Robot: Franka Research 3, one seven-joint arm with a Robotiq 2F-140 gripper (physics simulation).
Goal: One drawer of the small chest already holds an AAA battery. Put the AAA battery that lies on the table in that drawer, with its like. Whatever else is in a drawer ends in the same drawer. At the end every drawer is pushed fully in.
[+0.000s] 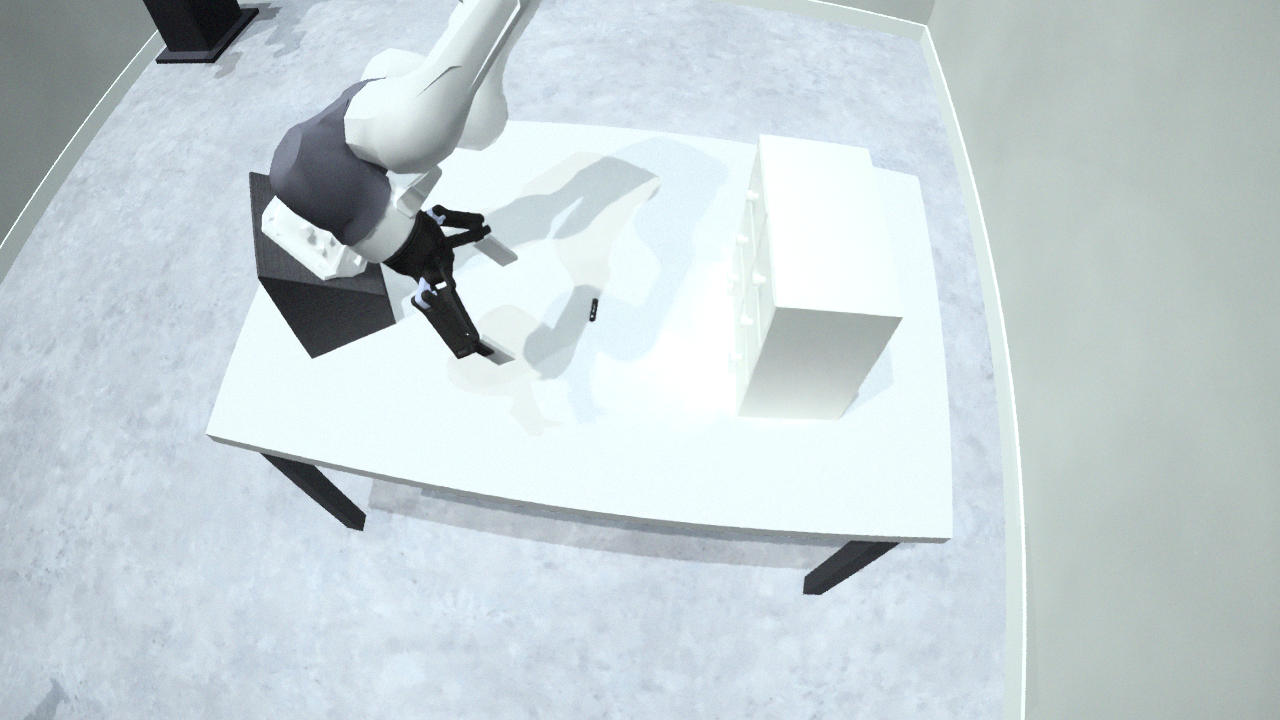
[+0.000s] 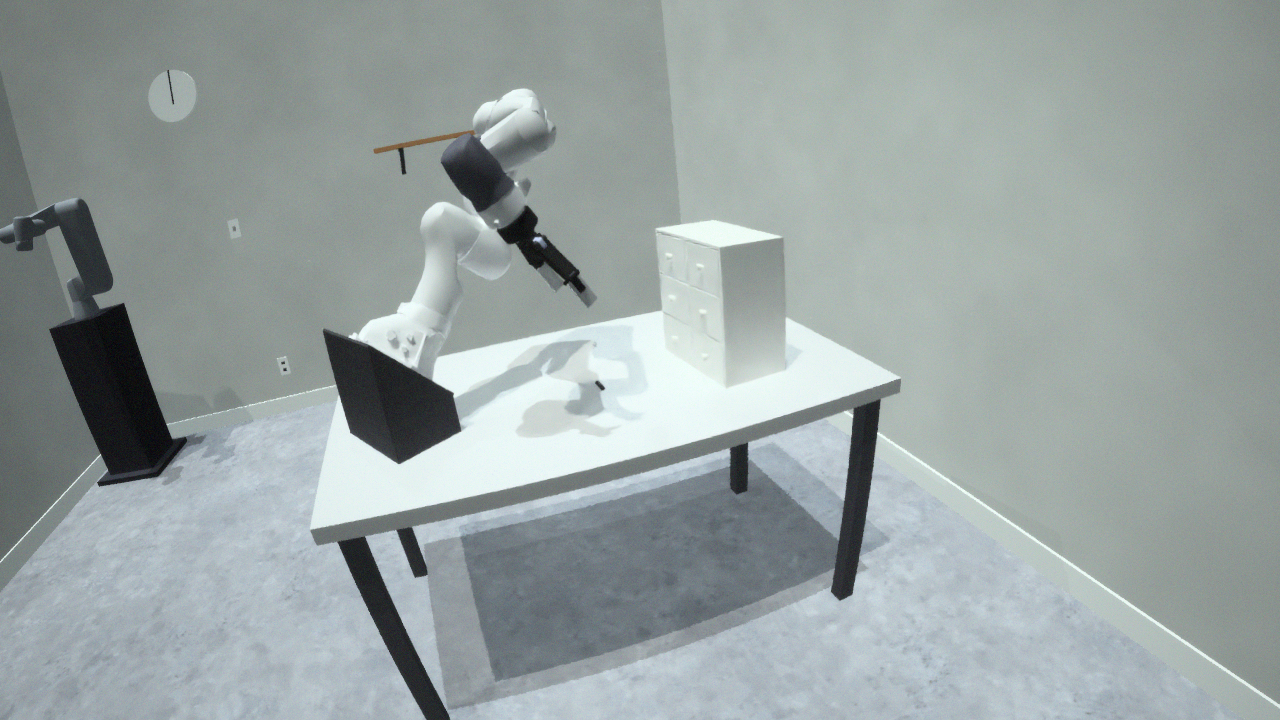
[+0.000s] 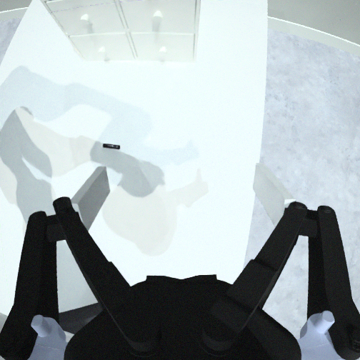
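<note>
The AAA battery (image 1: 593, 309) (image 2: 600, 385) (image 3: 111, 146), small and dark, lies flat on the white table (image 1: 626, 474) (image 2: 429, 499) (image 3: 225, 100), in front of the chest and apart from it. The small white chest (image 1: 832, 223) (image 2: 753, 304) (image 3: 177, 22) stands toward the table's far end from the arm's base. Its drawers, in two columns of three with small knobs, look shut; their contents are hidden. My gripper (image 1: 512, 311) (image 2: 573, 293) (image 3: 180, 177) is wide open and empty. It hangs tilted above the table, on the arm-base side of the battery, with its fingers angled toward the chest side.
A black angled block (image 1: 322, 308) (image 2: 393, 402) stands at the arm's base end of the table. Shadows of the arm fall across the table around the battery. Another grey arm (image 2: 85, 250) on a black pedestal (image 2: 111, 394) stands away from the table.
</note>
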